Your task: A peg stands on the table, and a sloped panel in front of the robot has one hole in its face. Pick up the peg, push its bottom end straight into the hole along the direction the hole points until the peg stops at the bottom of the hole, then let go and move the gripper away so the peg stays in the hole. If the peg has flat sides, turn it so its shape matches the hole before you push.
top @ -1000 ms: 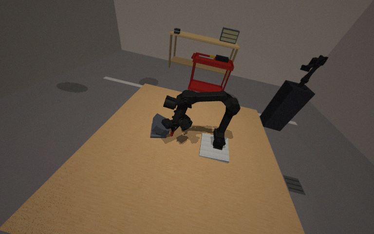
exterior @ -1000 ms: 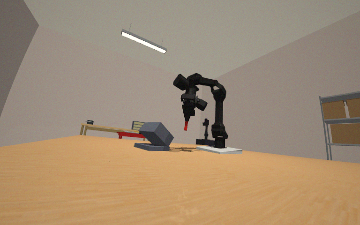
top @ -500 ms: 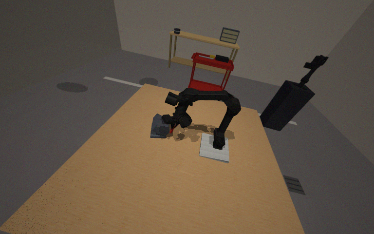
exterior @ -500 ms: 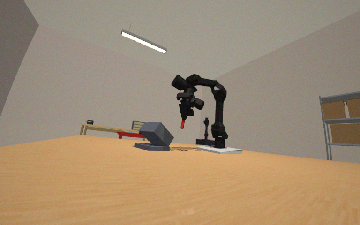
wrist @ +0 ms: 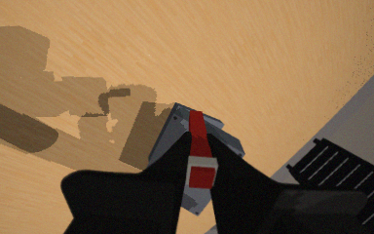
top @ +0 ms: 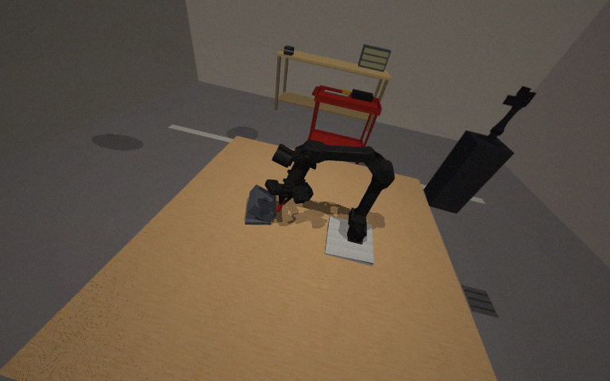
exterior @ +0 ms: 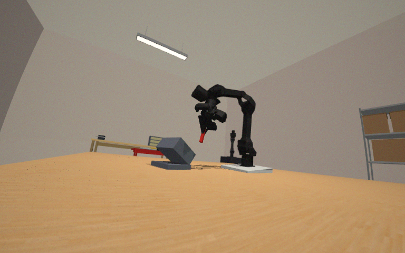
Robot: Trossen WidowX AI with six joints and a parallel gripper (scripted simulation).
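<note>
My gripper tip is now 10 cm short of the sloped grey panel, 8 cm above it and 5 cm to the left of it. From my gripper tip the other things lie so: red square peg (2 cm above); then flat grey base (15 cm below, 11 cm ahead, 5 cm to the right).
</note>
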